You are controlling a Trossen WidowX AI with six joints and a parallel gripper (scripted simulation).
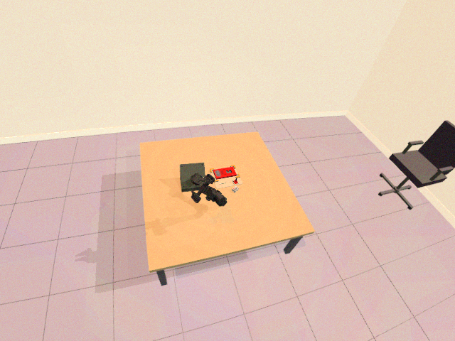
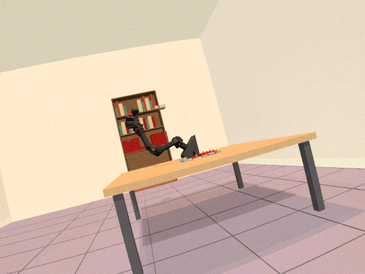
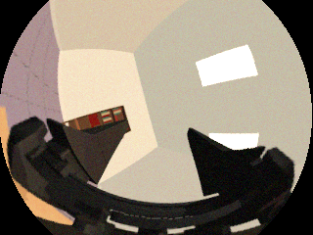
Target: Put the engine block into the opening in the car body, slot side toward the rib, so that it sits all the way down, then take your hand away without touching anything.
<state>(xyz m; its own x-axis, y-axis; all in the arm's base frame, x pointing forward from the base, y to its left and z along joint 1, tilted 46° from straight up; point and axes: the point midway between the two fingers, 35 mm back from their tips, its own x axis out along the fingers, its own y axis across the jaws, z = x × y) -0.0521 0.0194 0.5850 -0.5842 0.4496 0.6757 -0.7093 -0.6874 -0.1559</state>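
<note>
Now: the grey engine block 53 cm below my gripper tip, 43 cm ahead of it and 29 cm to the left of it. From my gripper tip the other things lie so: pale flat plate: 53 cm below, 47 cm to the left, 40 cm ahead.
</note>
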